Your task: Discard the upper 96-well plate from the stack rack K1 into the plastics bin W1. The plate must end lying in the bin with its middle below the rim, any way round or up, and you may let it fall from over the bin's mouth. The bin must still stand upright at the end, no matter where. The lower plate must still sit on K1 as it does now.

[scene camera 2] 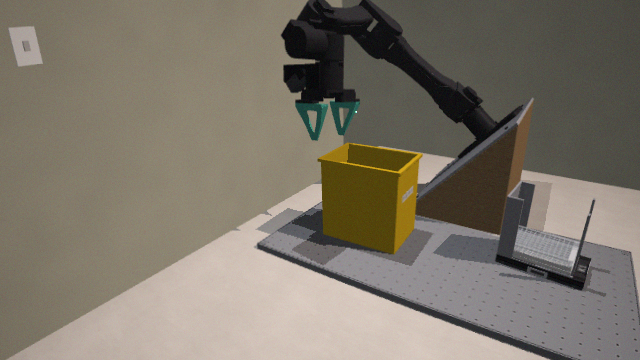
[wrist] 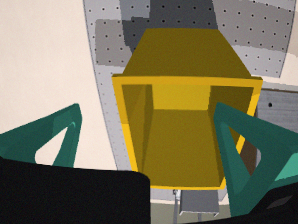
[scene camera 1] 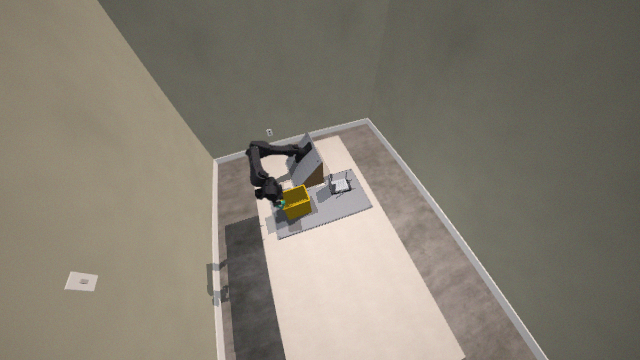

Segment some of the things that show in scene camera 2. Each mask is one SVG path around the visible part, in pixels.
My gripper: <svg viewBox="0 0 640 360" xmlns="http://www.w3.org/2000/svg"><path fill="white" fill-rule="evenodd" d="M315 62L320 63L320 89L302 89L301 99L307 100L295 100L295 107L306 125L311 140L317 141L328 109L328 104L319 104L319 102L323 102L323 97L327 99L335 98L335 101L330 101L330 106L338 135L343 136L360 105L360 99L356 99L355 89L343 89L344 62L330 62L329 66L326 66L326 62ZM307 110L317 112L315 132L313 131ZM349 108L344 125L341 128L339 108Z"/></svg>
A yellow plastics bin W1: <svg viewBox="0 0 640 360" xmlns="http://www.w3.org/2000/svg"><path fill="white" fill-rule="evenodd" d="M318 158L318 162L321 162L323 234L394 255L414 230L419 159L423 157L423 154L346 143Z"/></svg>
